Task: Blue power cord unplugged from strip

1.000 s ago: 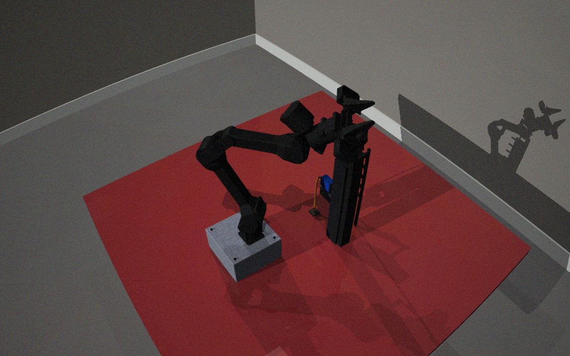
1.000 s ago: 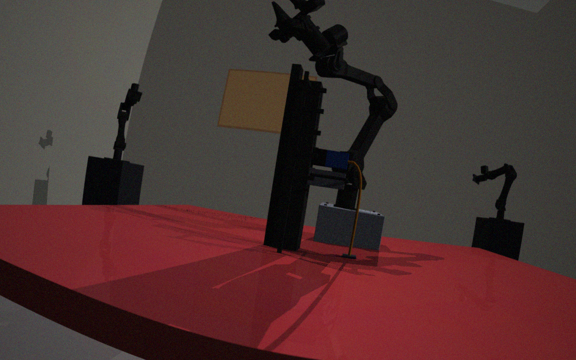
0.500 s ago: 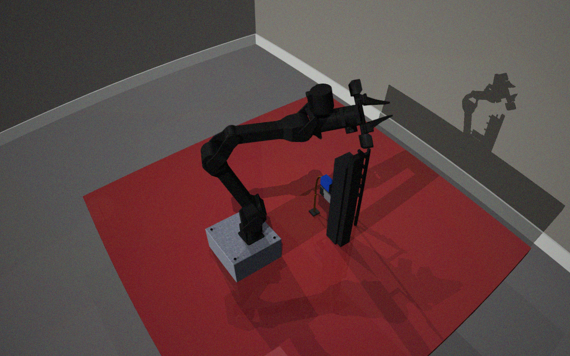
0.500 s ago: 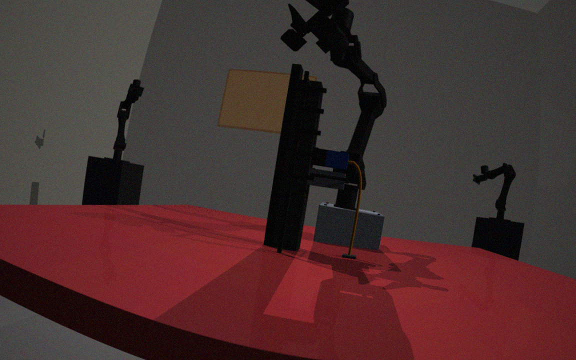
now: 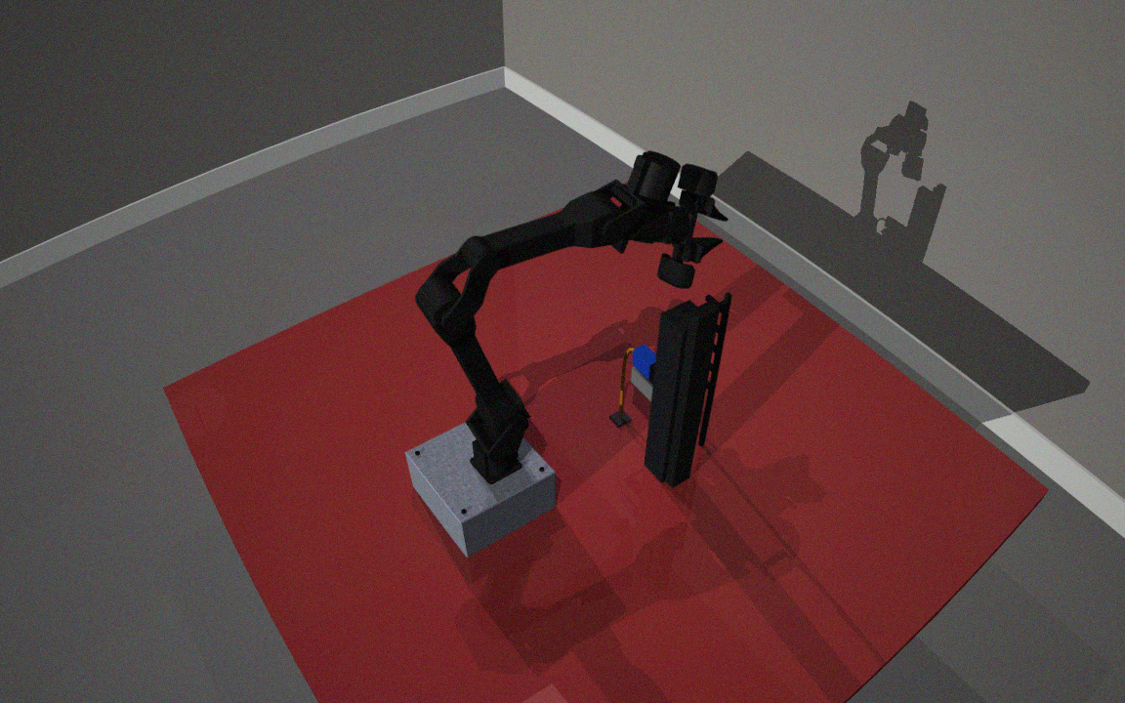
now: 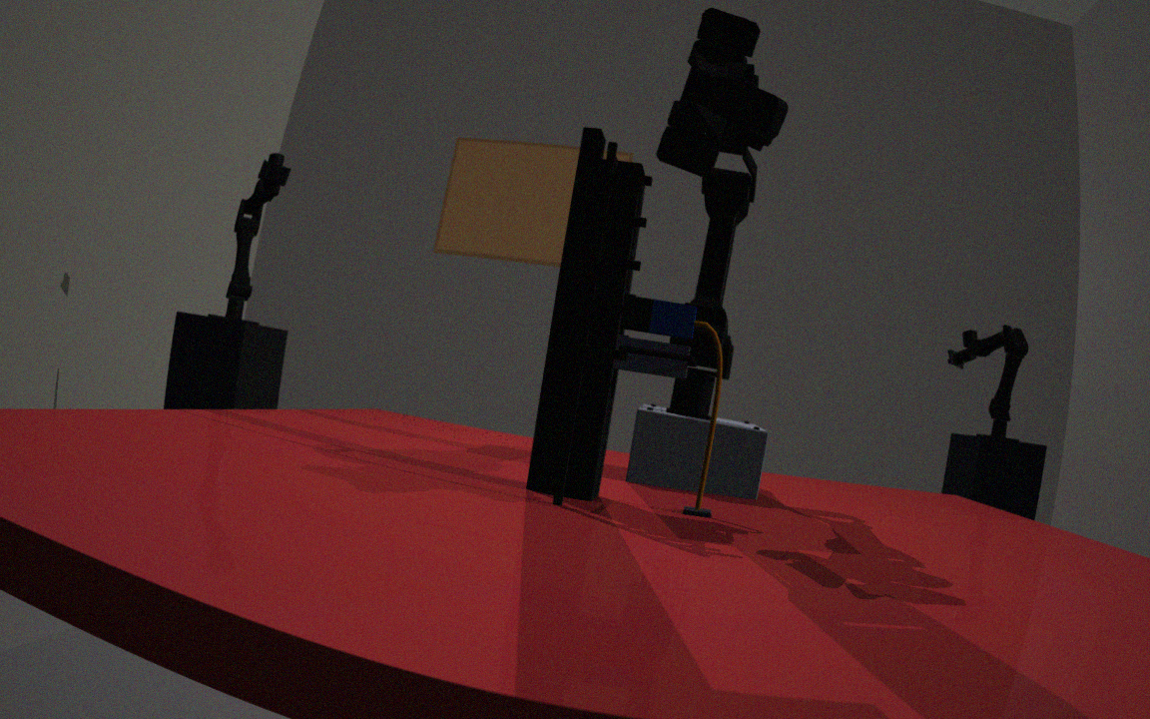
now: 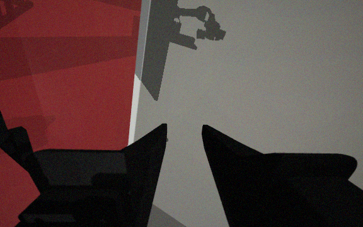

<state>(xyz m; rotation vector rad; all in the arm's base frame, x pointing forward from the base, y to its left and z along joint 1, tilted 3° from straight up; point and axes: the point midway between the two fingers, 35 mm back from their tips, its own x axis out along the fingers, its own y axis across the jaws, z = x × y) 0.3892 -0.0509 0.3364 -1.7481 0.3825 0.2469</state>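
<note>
Now: the blue plug 14 cm behind my gripper tip, 2 cm to the right of it and 20 cm below it. Round my gripper tip: black power strip (15 cm behind, 9 cm to the right, 23 cm below).
</note>
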